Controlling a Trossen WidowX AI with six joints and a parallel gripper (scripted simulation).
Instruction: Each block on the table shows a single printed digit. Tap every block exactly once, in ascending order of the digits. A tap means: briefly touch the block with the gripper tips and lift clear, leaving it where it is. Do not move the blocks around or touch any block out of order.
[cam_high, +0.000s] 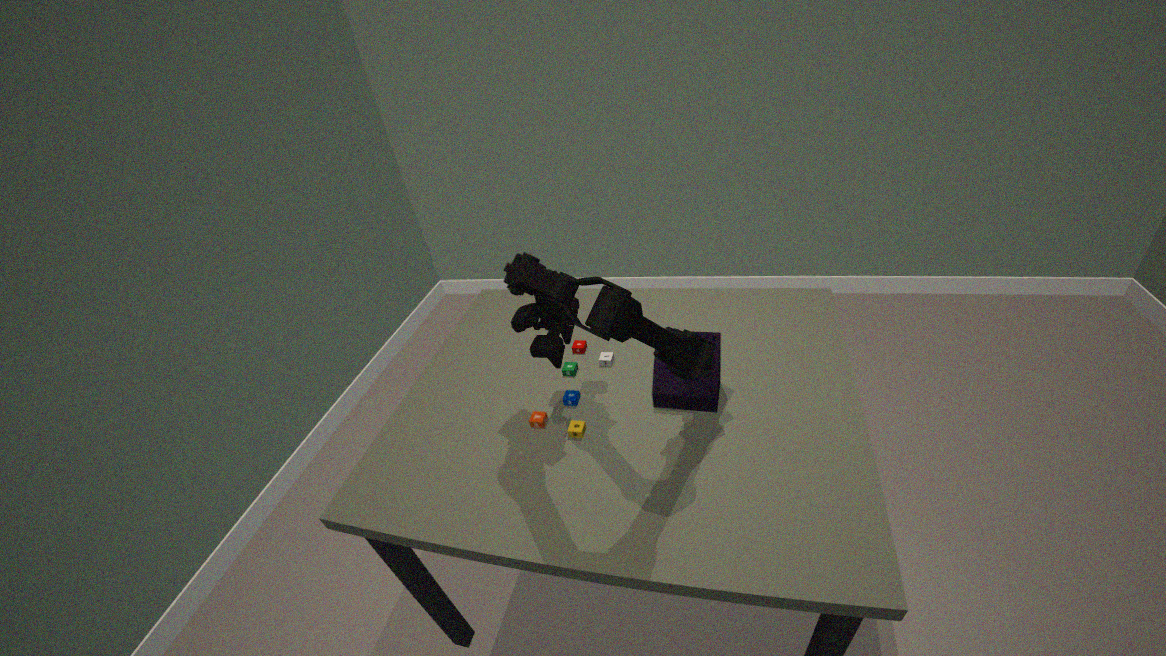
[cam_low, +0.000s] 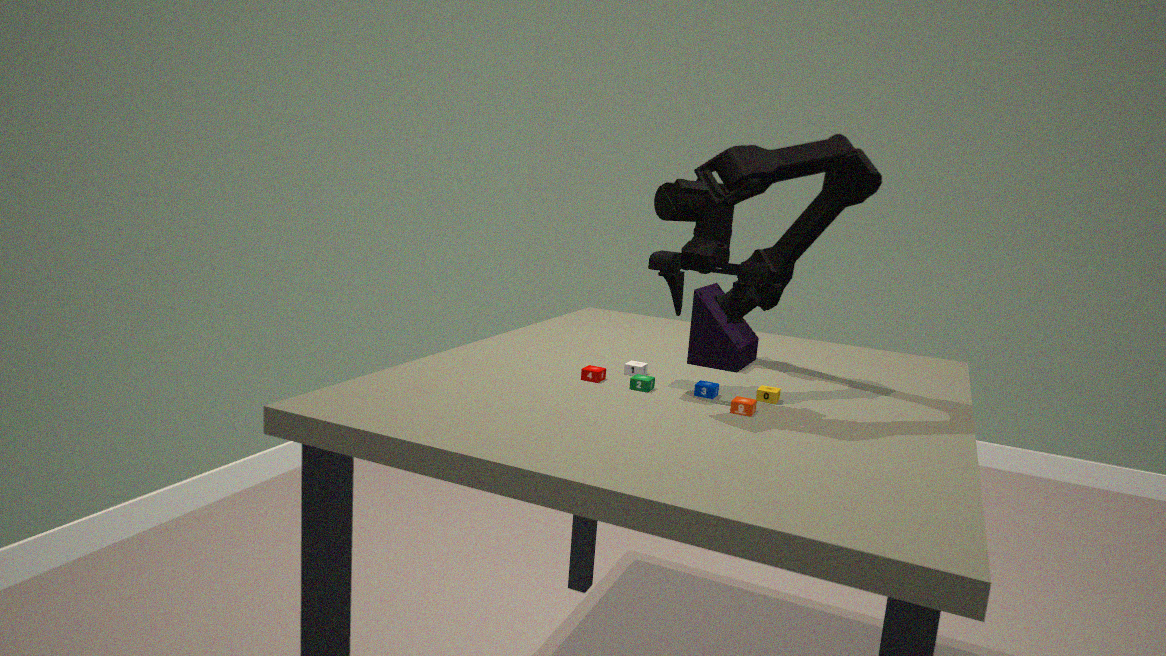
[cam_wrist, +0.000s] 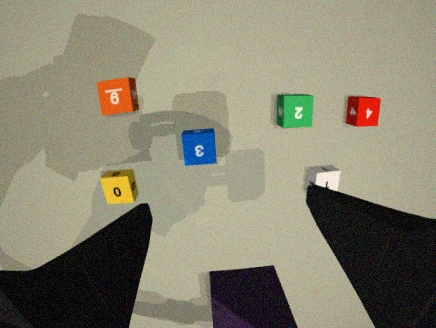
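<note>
My gripper tip is now 5 cm past the yellow block, 10 cm to the right of it and 12 cm above it. Also, from my gripper tip: blue block (2 cm to the left, 12 cm below); then orange block (4 cm ahead, 10 cm to the left, 12 cm below); then green block (4 cm ahead, 8 cm to the right, 12 cm below).
</note>
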